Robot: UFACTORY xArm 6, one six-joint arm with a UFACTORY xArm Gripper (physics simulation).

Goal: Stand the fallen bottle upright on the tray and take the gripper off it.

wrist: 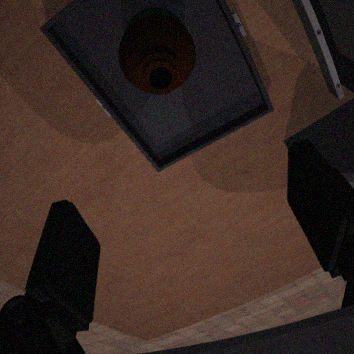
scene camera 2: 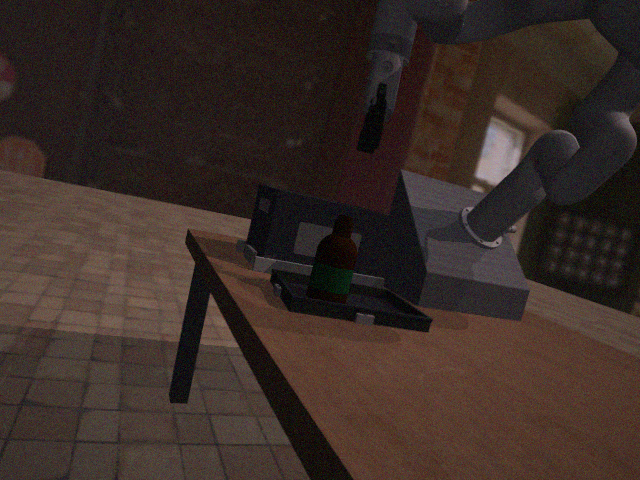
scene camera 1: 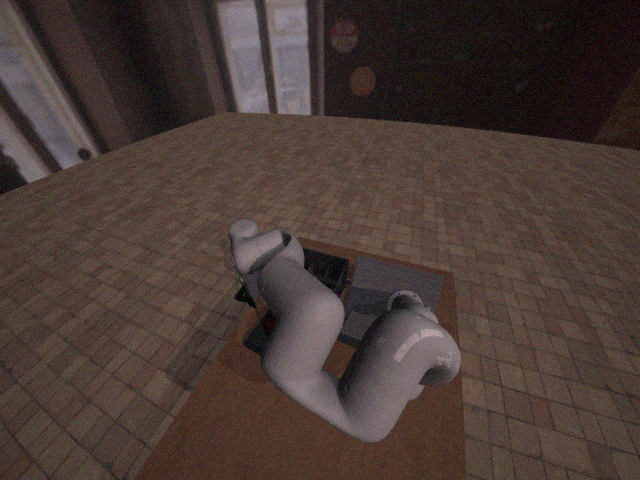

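A brown bottle with a green label stands upright on the dark tray. In scene camera 1 a bit of reddish brown shows beside the arm, and the arm hides most of the bottle and part of the tray. My gripper is open and empty. It hangs well above the bottle, apart from it. In the wrist view the bottle is seen from above, beyond the two spread fingers.
A dark divided box stands behind the tray, with a light metal strip along its base. A big grey block under the arm's base stands beside it. The wooden table's edge runs near the tray.
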